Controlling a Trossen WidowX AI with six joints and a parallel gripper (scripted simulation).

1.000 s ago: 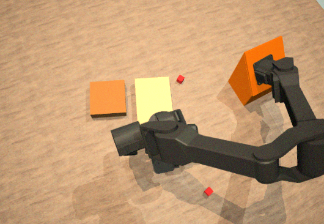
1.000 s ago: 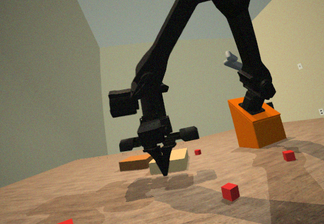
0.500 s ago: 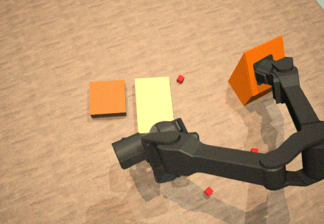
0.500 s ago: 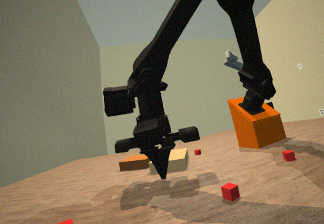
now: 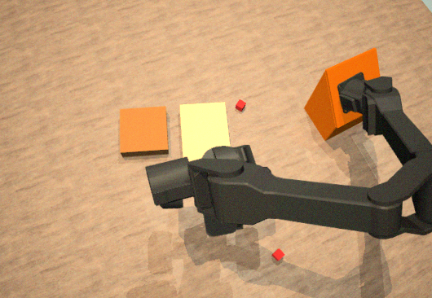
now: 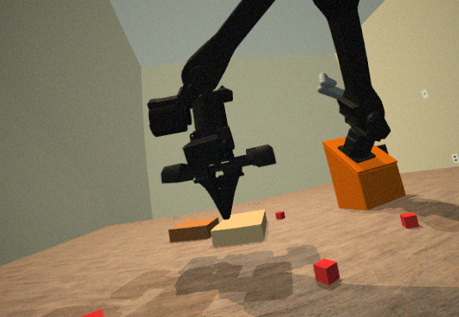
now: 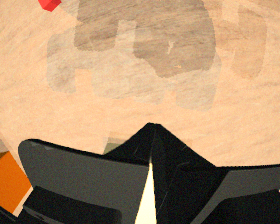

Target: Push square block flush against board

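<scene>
My gripper tip is 50 mm past the board, 120 mm to the left of it and 40 mm above it. Also, from my gripper tip: square block 50 mm ahead, 200 mm to the right, 40 mm below.
</scene>
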